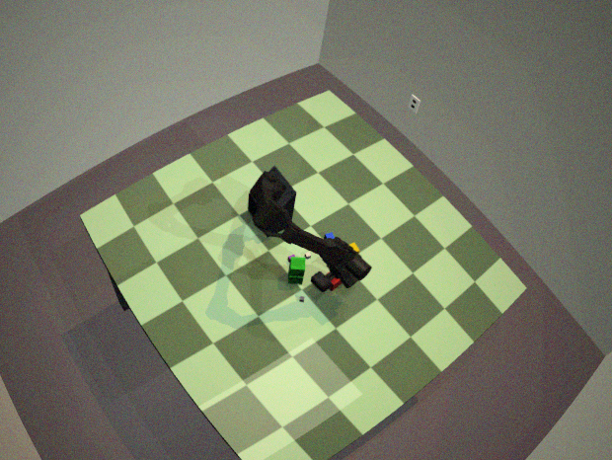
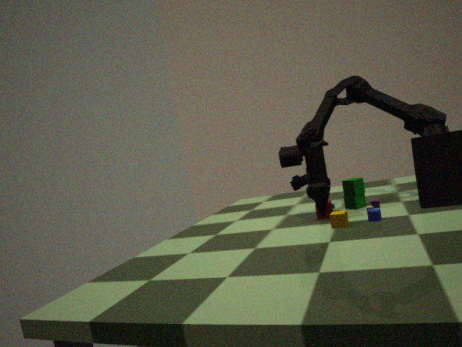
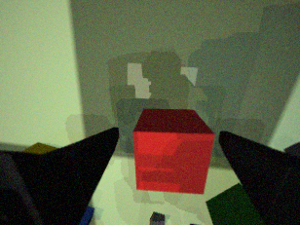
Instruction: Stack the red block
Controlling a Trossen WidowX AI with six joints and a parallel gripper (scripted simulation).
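Now: gripper tip 10 mm below the red block. Round my gripper tip: tiny dark cube: 20 mm behind, 130 mm to the right, 10 mm below; yellow cube: 50 mm behind, 130 mm to the left, 10 mm above; purple cube: 150 mm behind, 50 mm to the right.
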